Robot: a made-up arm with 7 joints.
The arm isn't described. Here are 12 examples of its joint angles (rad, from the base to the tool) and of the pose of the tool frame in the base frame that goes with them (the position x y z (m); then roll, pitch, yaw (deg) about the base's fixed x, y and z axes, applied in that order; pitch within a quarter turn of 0, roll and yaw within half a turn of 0).
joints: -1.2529 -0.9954 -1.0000 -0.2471 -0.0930 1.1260 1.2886
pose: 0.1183 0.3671 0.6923 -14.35 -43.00 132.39
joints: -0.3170 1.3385 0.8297 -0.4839 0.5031 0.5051 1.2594
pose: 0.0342 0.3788 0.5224 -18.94 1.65 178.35
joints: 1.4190 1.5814 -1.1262 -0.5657 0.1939 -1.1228 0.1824
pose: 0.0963 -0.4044 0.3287 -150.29 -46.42 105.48
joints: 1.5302 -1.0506 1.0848 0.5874 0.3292 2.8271 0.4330
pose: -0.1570 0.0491 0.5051 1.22 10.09 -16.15
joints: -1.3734 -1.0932 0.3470 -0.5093 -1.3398 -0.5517 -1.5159
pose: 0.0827 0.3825 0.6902 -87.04 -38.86 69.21
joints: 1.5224 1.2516 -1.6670 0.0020 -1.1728 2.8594 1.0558
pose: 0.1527 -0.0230 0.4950 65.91 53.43 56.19
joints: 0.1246 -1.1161 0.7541 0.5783 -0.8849 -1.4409 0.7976
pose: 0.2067 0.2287 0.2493 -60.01 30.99 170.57
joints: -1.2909 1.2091 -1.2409 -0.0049 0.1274 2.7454 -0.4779
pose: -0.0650 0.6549 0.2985 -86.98 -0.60 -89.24
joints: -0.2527 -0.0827 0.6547 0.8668 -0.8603 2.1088 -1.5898
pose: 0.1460 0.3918 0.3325 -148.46 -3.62 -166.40
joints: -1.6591 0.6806 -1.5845 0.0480 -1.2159 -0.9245 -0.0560
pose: 0.1964 0.3904 0.3708 68.81 4.67 -118.90
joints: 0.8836 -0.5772 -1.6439 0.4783 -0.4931 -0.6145 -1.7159
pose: 0.0175 -0.0361 -0.0594 35.70 28.16 -17.46
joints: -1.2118 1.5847 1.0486 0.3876 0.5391 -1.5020 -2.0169
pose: -0.1918 0.1737 0.6178 108.54 -43.55 174.06
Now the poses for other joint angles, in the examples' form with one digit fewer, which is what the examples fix.
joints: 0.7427 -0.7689 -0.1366 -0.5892 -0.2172 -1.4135 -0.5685
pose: 0.194 0.253 0.242 -77.4 45.3 146.8
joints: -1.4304 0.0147 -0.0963 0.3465 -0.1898 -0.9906 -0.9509
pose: 0.016 0.333 0.756 -146.8 -13.2 56.7
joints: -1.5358 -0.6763 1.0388 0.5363 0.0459 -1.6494 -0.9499
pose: -0.033 0.131 0.363 -37.6 -45.7 -45.4
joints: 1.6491 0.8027 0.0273 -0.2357 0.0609 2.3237 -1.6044
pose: -0.055 -0.100 0.098 4.0 -32.4 122.7
